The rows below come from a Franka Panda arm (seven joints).
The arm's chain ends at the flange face. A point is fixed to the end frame.
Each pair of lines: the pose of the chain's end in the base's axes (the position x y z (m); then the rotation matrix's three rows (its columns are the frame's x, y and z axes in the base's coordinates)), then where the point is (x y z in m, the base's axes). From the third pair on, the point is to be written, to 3 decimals.
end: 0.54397 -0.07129 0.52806; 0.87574 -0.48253 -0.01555; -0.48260 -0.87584 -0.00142; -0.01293 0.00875 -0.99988
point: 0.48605 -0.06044 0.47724
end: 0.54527 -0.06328 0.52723; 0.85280 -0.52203 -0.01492; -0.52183 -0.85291 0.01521; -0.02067 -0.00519 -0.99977
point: 0.48794 -0.04899 0.47659
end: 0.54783 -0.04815 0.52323; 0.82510 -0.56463 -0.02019; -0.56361 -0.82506 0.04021; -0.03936 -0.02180 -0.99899
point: 0.491 -0.030 0.473
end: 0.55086 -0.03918 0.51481; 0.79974 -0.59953 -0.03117; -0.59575 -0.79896 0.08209; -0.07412 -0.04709 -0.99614
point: 0.494 -0.016 0.467
